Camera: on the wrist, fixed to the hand. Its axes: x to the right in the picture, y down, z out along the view.
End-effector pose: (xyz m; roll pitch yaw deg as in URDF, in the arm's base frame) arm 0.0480 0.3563 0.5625 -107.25 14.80 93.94
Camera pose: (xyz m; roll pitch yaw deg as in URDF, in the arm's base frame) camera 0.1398 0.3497 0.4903 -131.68 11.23 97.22
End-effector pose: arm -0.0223 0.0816 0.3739 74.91 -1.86 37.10
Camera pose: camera -0.0728 0.1542 0.4505 49.74 1.81 34.02
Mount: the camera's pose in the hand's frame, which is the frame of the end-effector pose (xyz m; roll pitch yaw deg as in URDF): 0.0060 0.0968 -0.0654 -25.09 -2.02 -4.35
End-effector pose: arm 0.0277 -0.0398 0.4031 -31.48 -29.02 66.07
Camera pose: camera 0.0065 0.0318 0.3130 -55.02 -32.98 62.91
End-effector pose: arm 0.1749 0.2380 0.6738 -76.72 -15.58 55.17
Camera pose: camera 0.2290 0.2432 0.5702 -102.20 -20.27 56.20
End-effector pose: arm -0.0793 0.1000 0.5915 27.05 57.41 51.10
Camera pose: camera -0.1750 0.1660 0.5788 -5.60 57.27 42.21
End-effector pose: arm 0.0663 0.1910 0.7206 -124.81 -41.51 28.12
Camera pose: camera 0.1462 0.1102 0.6930 -153.87 -43.79 33.86
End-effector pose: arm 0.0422 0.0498 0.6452 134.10 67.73 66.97
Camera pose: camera 0.1035 0.1419 0.6832 113.77 72.19 72.12
